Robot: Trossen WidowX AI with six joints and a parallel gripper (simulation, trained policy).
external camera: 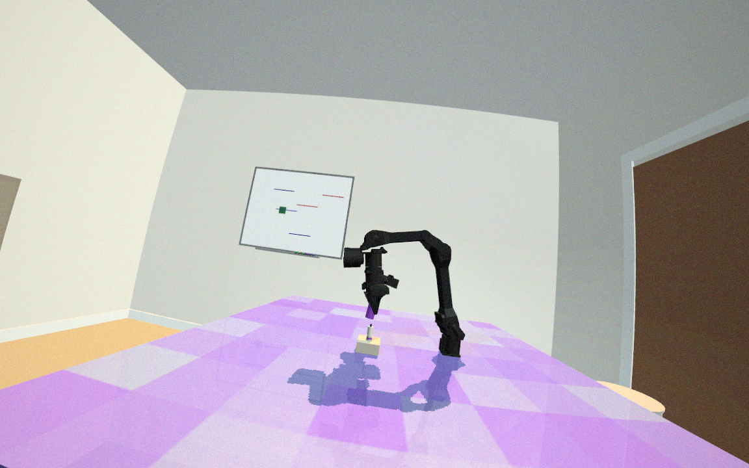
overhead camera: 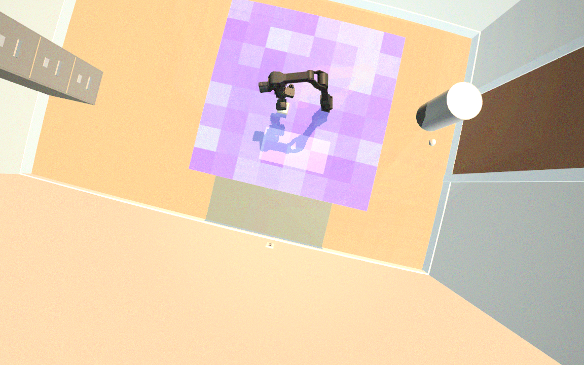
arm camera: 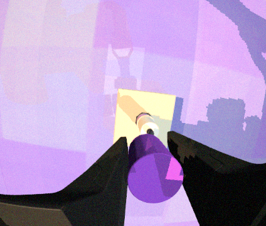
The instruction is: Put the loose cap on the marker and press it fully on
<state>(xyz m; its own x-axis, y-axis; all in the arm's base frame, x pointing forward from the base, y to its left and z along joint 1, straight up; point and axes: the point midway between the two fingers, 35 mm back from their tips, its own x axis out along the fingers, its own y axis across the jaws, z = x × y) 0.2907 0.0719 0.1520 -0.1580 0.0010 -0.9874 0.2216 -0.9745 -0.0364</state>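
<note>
Now: gripper tip 1 cm short of the holder block, 1 cm to the right of it and 10 cm above it. From my gripper tip the other things lie so: purple cap (1 cm ahead, 1 cm above).
</note>
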